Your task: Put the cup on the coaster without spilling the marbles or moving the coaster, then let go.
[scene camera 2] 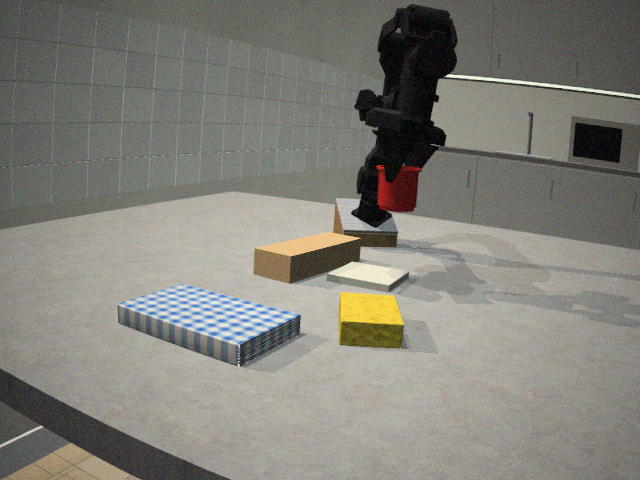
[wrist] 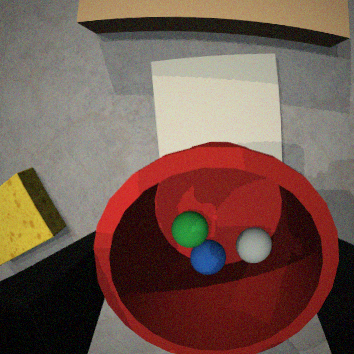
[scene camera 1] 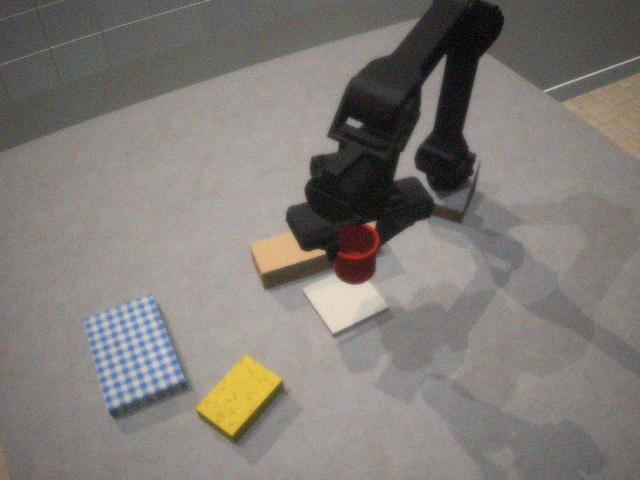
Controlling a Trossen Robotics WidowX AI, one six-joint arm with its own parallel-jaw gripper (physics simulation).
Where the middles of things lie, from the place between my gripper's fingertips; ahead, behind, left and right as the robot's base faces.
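Scene:
Counted from my hand: white marble [wrist: 253, 244] 1 cm to the left, 2 cm behind, 2 cm below; green marble [wrist: 189, 228] 1 cm to the left, 1 cm ahead, 3 cm below; blue marble [wrist: 209, 257] 2 cm to the left, 2 cm below; red cup [scene camera 1: 355, 263] 1 cm below.

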